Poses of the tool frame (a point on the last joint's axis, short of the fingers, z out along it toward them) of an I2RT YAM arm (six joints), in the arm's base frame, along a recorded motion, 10 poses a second.
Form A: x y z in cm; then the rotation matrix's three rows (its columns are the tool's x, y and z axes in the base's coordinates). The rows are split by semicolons.
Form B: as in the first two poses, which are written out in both.
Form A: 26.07 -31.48 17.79; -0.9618 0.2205 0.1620; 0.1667 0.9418 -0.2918; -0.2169 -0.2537 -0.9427
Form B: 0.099 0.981 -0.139 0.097 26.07 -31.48 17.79
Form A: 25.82 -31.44 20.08; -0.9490 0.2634 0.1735; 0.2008 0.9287 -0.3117; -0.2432 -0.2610 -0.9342
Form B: 0.119 0.976 -0.147 0.107 25.82 -31.44 20.08
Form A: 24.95 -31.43 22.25; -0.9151 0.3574 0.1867; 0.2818 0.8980 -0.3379; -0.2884 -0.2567 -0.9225
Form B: 0.165 0.966 -0.154 0.123 24.95 -31.43 22.25
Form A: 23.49 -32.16 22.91; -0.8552 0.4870 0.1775; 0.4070 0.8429 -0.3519; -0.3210 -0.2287 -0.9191
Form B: 0.235 0.951 -0.153 0.131 23.49 -32.16 22.91
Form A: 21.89 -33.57 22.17; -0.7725 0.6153 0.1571; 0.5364 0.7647 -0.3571; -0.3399 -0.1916 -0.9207
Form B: 0.310 0.930 -0.148 0.134 21.89 -33.57 22.17
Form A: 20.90 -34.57 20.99; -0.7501 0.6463 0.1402; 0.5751 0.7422 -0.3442; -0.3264 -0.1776 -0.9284
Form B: 0.330 0.925 -0.141 0.126 20.90 -34.57 20.99
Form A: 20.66 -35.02 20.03; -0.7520 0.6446 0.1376; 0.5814 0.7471 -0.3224; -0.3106 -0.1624 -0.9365
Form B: 0.331 0.927 -0.131 0.121 20.66 -35.02 20.03
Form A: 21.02 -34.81 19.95; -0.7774 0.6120 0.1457; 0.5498 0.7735 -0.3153; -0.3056 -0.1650 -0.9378
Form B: 0.311 0.934 -0.129 0.121 21.02 -34.81 19.95
